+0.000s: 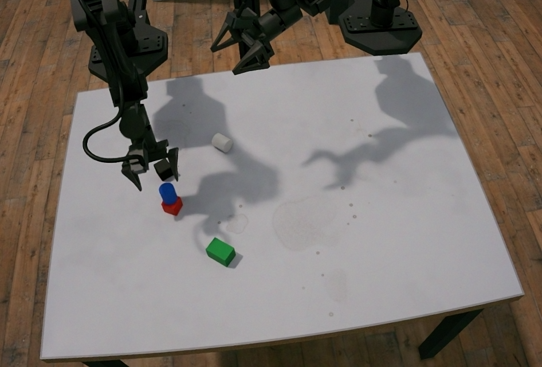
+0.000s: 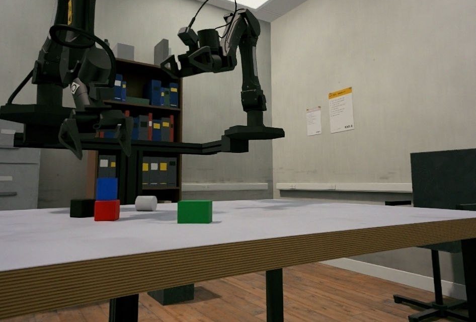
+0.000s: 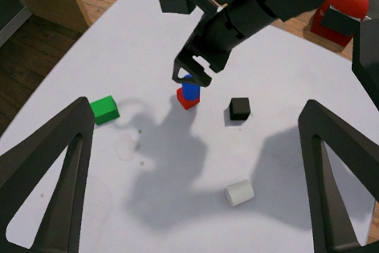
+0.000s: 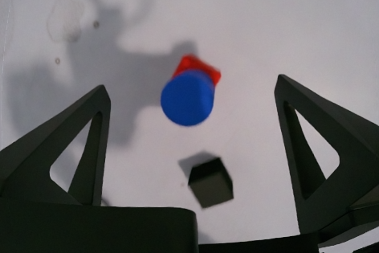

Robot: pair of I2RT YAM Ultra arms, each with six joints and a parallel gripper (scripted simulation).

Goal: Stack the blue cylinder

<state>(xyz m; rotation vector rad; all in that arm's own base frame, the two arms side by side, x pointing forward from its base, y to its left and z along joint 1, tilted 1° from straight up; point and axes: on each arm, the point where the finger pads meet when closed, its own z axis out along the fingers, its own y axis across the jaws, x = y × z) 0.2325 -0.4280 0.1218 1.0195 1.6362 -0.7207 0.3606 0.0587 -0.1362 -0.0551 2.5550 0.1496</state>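
The blue cylinder lies 70 mm below my right hand, 20 mm behind it and 10 mm to the left of it. Round my right hand: red cube 120 mm below, 10 mm to the left, 10 mm behind; then black cube 130 mm behind, 120 mm below, 20 mm to the right; then green block 150 mm ahead, 130 mm to the left, 120 mm below.
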